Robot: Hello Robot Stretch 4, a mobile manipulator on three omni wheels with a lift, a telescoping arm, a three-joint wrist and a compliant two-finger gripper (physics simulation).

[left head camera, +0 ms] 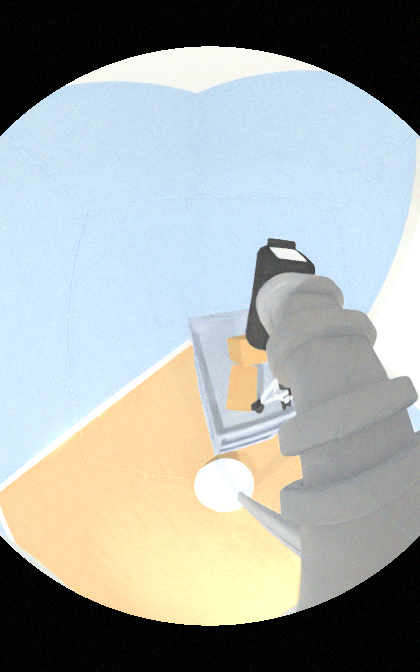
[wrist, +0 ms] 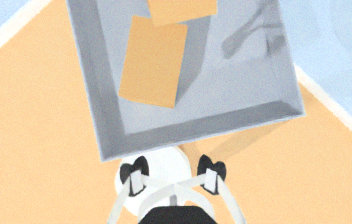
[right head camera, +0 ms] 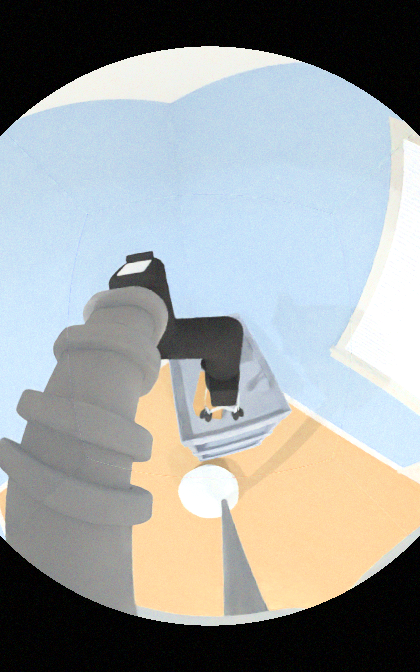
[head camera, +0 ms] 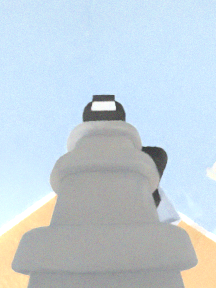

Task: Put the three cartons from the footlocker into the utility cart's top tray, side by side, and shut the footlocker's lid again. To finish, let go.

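Pixels of known places: gripper, fingertip midpoint: (wrist: pixel 173 167); robot's base, origin of the base link: (wrist: pixel 156 173).
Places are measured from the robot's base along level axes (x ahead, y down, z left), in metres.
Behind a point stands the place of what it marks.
The utility cart's top tray (left head camera: pixel 250 431) (right head camera: pixel 235 431) (wrist: pixel 97 75) @(x 0.436, y -0.766, z 0.098 m) is blue-grey with raised walls. One tan carton (left head camera: pixel 242 387) (right head camera: pixel 199 395) (wrist: pixel 153 62) @(x 0.438, y -0.884, z -0.050 m) lies in it toward the left wall. A second carton (left head camera: pixel 245 350) (wrist: pixel 185 10) @(x 0.520, y -0.925, z -0.110 m) lies beyond its far end, turned at an angle; whether they touch is unclear. My gripper (left head camera: pixel 272 403) (right head camera: pixel 221 414) (wrist: pixel 173 167) @(x 0.268, y -1.036, z -0.088 m) is open and empty, with its fingers apart above the tray's near end; in the wrist view they show just below the near rim. The third carton and the footlocker do not show.
A white round disc (left head camera: pixel 224 485) (right head camera: pixel 208 491) with a grey post stands on the floor in front of the cart. Light blue walls (left head camera: pixel 150 250) (right head camera: pixel 250 225) meet behind the cart. My grey telescoping arm covers part of the head views. A white panel (right head camera: pixel 380 300) is at the right.
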